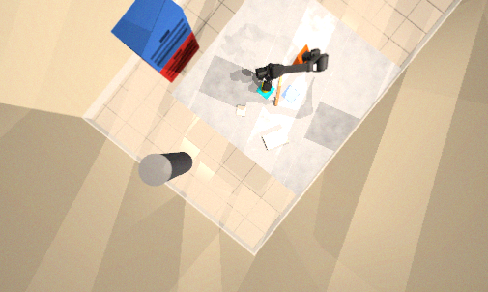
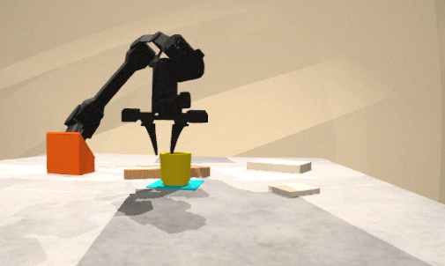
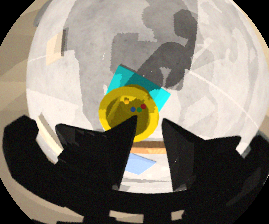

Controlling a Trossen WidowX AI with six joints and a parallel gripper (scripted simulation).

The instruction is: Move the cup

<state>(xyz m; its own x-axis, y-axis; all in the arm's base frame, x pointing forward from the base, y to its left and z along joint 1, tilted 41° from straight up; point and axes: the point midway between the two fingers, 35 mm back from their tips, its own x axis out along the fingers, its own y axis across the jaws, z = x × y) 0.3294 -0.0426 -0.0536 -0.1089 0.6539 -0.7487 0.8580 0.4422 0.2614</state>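
My gripper tip is now 20 mm short of the yellow cup, 10 mm to the right of it and 30 mm above it. Also, from my gripper tip: wooden bar 30 mm behind, 100 mm to the left, 60 mm below; green marble 10 mm ahead, 10 mm to the left, 50 mm below; cyan pad 20 mm ahead, 20 mm to the left, 80 mm below.
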